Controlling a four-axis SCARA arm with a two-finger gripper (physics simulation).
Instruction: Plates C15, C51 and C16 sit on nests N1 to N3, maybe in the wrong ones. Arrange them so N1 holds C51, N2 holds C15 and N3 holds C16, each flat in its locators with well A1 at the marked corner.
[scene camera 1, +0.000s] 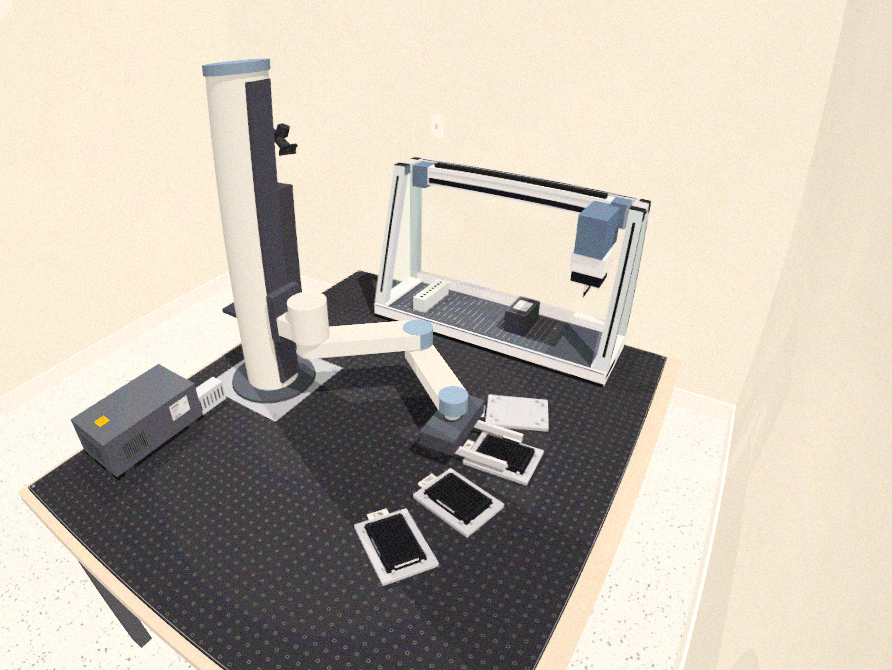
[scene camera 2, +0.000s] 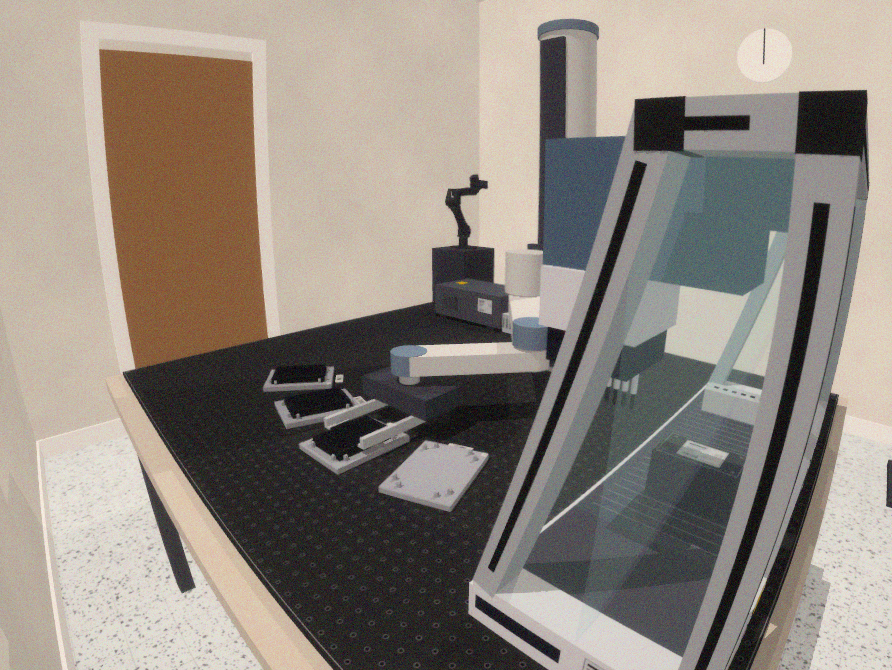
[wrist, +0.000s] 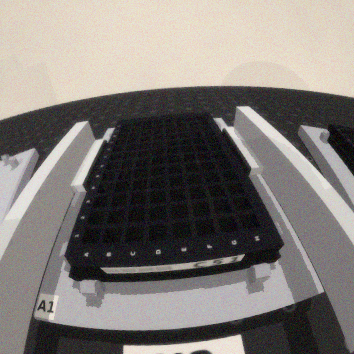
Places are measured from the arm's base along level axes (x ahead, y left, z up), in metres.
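Pixels of known places: gripper, fingertip midpoint: (scene camera 1: 514, 451) (scene camera 2: 342, 433) (wrist: 162, 124); arm's base, origin of the base link: (scene camera 1: 274, 380).
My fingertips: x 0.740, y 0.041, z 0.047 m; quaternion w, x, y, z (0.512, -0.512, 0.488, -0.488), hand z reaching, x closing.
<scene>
Ahead of a thing's pixels: the offset from my fingertips to its middle. "spot": to the spot under its first point.
Plate C51 @[0.023 m back, 0.001 m right, 0.015 m down] (scene camera 1: 508, 453) (scene camera 2: 344, 441) (wrist: 170, 190), black with its label facing the wrist camera, sits on a pale nest @[0.023 m back, 0.001 m right, 0.024 m down] (scene camera 1: 516, 476) (wrist: 175, 311). Its A/1 corner is at the nest's A1 mark. The nest's number tag is cut off in the wrist view. My gripper (scene camera 1: 512, 452) (scene camera 2: 343, 432) (wrist: 162, 124) is shut on plate C51, pads against both long sides, low over the nest. Two more black plates, a middle one @[0.052 m back, 0.181 m right, 0.015 m down] (scene camera 1: 458, 496) (scene camera 2: 315, 403) and an end one @[0.103 m back, 0.358 m right, 0.015 m down] (scene camera 1: 395, 540) (scene camera 2: 300, 374), sit on their own nests; their labels are unreadable.
A bare pale nest @[0.064 m back, 0.173 m left, 0.024 m down] (scene camera 1: 517, 412) (scene camera 2: 434, 472) (wrist: 15, 172) is beside C51's nest, on the side towards the framed pipetting machine (scene camera 1: 490, 349) (scene camera 2: 515, 627). A dark grey box @[spot: 0.787 m back, 0.475 m right, 0.080 m up] (scene camera 1: 137, 418) (scene camera 2: 468, 302) stands near the arm's column (scene camera 1: 237, 216).
</scene>
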